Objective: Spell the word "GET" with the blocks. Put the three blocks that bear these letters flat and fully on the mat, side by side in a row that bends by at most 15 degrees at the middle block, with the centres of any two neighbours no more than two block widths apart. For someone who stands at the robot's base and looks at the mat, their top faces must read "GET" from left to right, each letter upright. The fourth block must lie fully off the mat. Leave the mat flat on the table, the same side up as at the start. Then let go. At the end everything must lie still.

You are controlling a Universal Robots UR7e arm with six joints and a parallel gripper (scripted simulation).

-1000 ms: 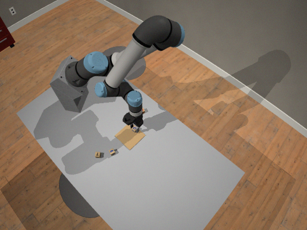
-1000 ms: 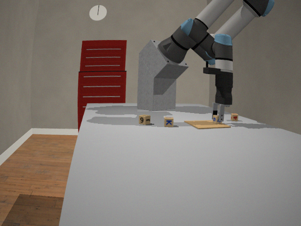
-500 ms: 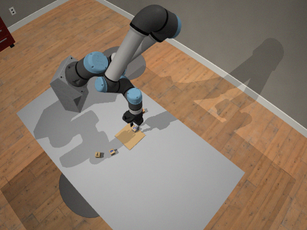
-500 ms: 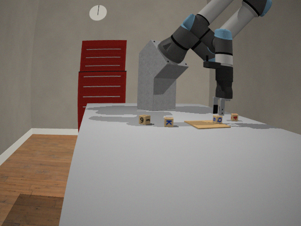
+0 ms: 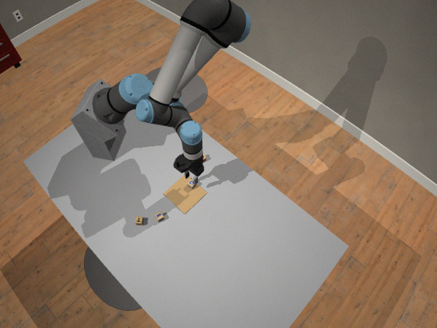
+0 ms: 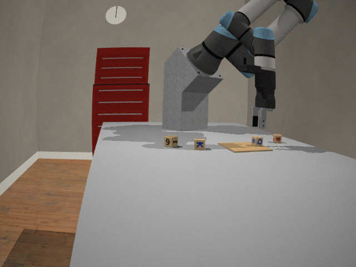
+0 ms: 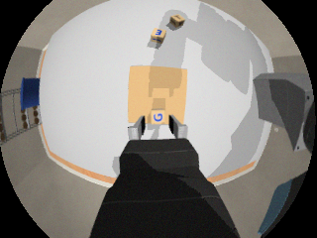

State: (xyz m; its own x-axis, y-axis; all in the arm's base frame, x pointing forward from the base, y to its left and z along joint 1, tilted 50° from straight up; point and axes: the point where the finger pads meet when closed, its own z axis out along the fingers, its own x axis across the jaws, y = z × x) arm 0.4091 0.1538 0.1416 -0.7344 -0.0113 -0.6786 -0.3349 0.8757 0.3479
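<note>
Now: hand 8 cm short of the E block, 19 cm to the left of it and 7 cm above it. From my hand the other things lie so: tan mat: 2 cm ahead, 4 cm to the right, 8 cm below.
</note>
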